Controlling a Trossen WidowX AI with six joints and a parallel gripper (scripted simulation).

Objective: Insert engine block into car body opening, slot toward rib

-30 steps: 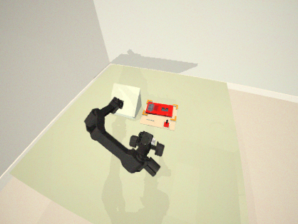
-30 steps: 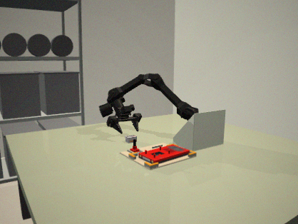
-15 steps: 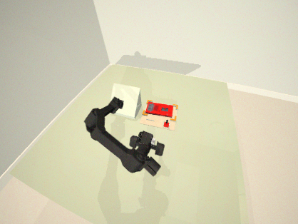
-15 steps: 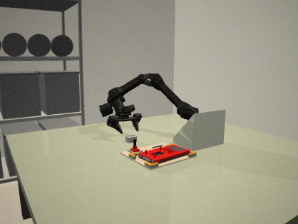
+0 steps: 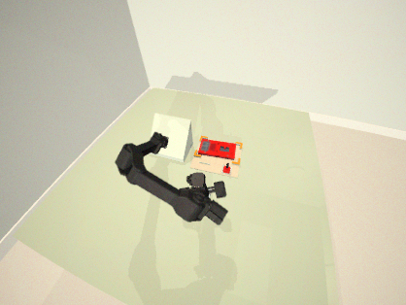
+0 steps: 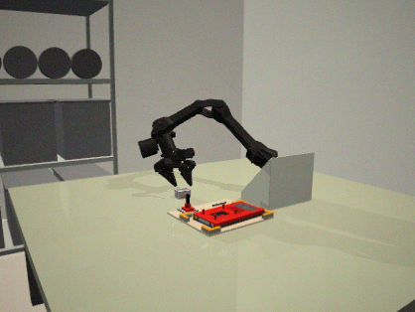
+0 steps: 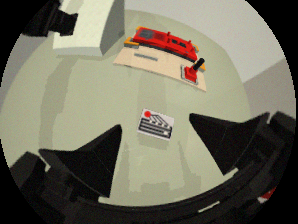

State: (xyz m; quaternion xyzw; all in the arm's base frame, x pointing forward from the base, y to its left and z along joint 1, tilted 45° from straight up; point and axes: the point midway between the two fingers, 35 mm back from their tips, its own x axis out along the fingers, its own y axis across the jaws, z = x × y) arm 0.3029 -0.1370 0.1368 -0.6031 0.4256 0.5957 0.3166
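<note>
My gripper tip is 1 cm short of the grey engine block and 3 cm above it. Also, from my gripper tip: black upright peg (7 cm ahead, 15 cm to the left, 1 cm below).
</note>
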